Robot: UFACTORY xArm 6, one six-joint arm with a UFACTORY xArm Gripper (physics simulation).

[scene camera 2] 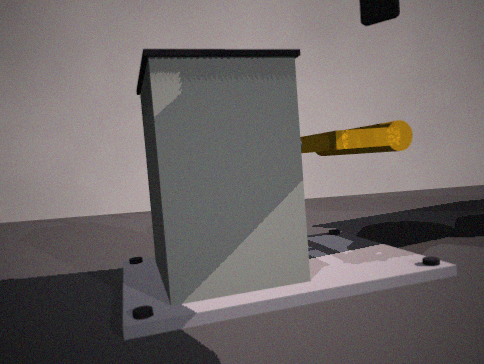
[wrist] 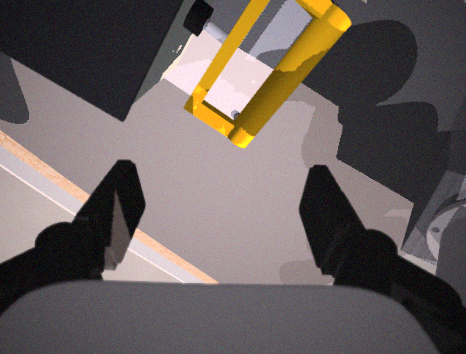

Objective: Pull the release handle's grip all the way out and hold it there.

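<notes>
The release handle's yellow grip stands out from the right side of the grey housing with the black top. In the wrist view the grip is a thick round bar joined to a thinner yellow bar, forming a frame at the top centre. A short silver rod shows between the housing and the frame. My gripper is open and empty; its fingers are wide apart, below the grip's near end in the wrist view. One black fingertip shows high above the grip in scene camera 2.
A pale base plate with black bolts lies under the housing and handle. A light wooden edge strip crosses the lower left of the wrist view. A grey round part shows at the right edge there. Dark shadows lie right of the handle.
</notes>
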